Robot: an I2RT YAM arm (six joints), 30 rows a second.
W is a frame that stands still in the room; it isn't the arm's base.
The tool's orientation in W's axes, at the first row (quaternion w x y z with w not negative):
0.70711, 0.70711, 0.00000, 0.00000
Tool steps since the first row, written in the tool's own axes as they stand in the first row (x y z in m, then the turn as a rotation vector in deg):
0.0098, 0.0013, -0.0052, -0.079, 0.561, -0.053
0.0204, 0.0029, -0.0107, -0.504, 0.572, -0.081
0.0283, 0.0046, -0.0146, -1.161, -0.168, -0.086
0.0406, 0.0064, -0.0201, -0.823, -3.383, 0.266
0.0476, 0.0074, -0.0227, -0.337, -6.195, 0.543
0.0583, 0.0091, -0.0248, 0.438, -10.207, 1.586
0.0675, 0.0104, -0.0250, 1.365, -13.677, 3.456
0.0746, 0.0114, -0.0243, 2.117, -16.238, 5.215
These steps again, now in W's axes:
0.0098, 0.0052, 0.0013, -0.079, 0.053, 0.561
0.0204, 0.0107, 0.0029, -0.504, 0.081, 0.572
0.0283, 0.0146, 0.0046, -1.161, 0.086, -0.168
0.0406, 0.0201, 0.0064, -0.823, -0.266, -3.383
0.0476, 0.0227, 0.0074, -0.337, -0.543, -6.195
0.0583, 0.0248, 0.0091, 0.438, -1.586, -10.207
0.0675, 0.0250, 0.0104, 1.365, -3.456, -13.677
0.0746, 0.0243, 0.0114, 2.117, -5.215, -16.238

